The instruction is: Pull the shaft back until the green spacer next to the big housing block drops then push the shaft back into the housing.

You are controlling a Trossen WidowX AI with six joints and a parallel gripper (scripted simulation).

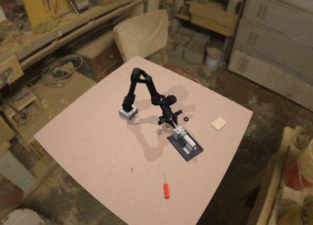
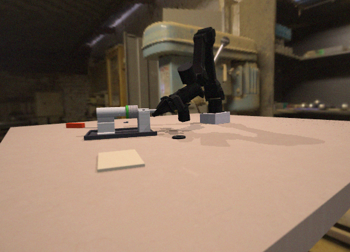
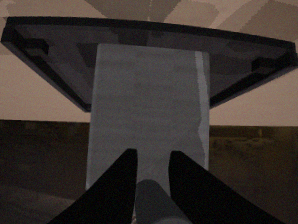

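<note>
The grey shaft lies 5 cm ahead of my gripper tip, 1 cm to the right of it and 2 cm above it. The rest, counted from my gripper tip: tan square pad 22 cm ahead, 29 cm to the left, 6 cm below; black washer 1 cm behind, 16 cm to the left, 6 cm below; green spacer 9 cm ahead, 3 cm to the right, 2 cm above.
</note>
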